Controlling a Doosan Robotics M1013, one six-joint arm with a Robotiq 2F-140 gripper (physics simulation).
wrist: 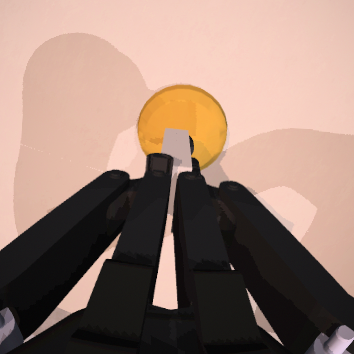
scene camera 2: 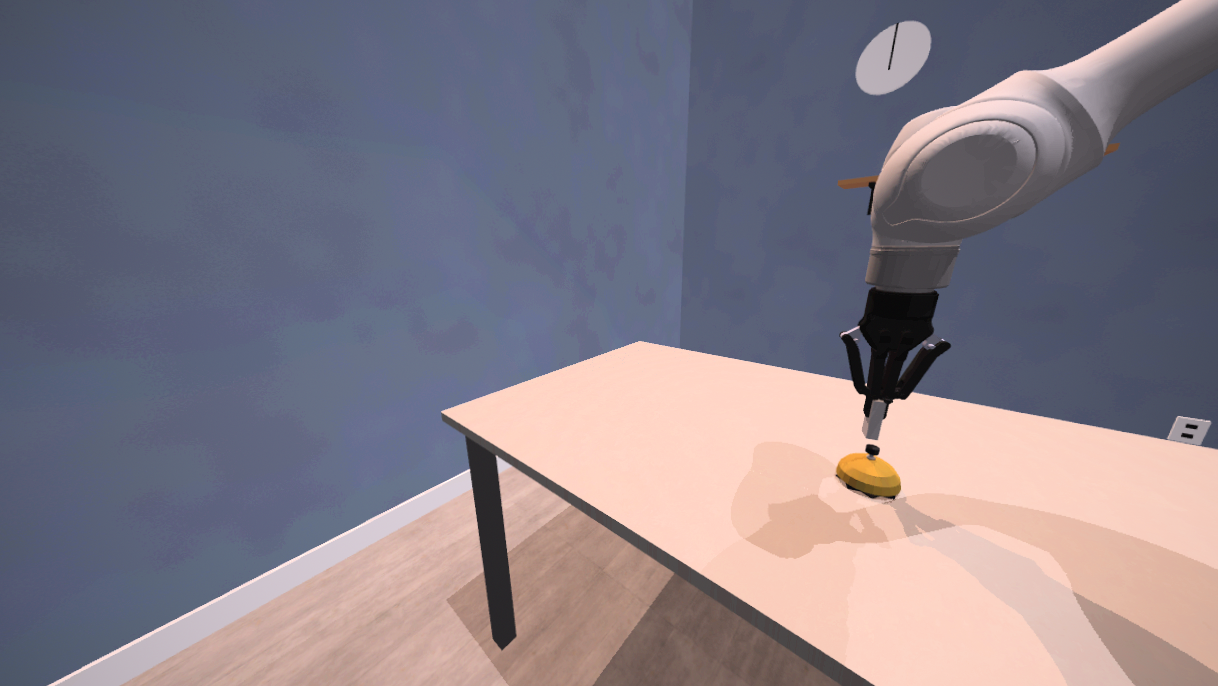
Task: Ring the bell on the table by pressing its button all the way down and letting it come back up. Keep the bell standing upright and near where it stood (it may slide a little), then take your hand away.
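Places are measured from the arm's base along level axes (x ahead, y left, z up), in metres.
Where they show: gripper, fingertip midpoint: (wrist: 174,147) (scene camera 2: 869,435).
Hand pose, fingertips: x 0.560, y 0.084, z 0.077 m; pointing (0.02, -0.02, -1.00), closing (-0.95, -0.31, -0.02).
Observation:
Each offset is from my fingertips to the centre of the thing. Level surfaces: height alone.
A yellow bell @[dz -0.050, dx -0.007, dy +0.003 m] (scene camera 2: 867,476) (wrist: 175,107) stands upright on the pale table @[dz -0.083 m] (scene camera 2: 630,409). Its black button @[dz -0.022, dx -0.007, dy +0.003 m] (scene camera 2: 871,449) (wrist: 191,145) sits on top, raised above the dome on a short stem. My gripper (scene camera 2: 872,424) (wrist: 174,147) is shut and empty, pointing down. Its light grey fingertips are just above the button in the scene view, with a small gap showing. In the wrist view the fingertips cover most of the button, and its right edge shows beside them.
The table's long front edge and a dark table leg (scene camera 2: 490,545) are at the lower left. A wooden wall shelf (scene camera 2: 855,182) is behind the arm, with a round clock (scene camera 2: 907,63) above. A wall socket (scene camera 2: 1188,429) is at the right. Arm shadows fall around the bell.

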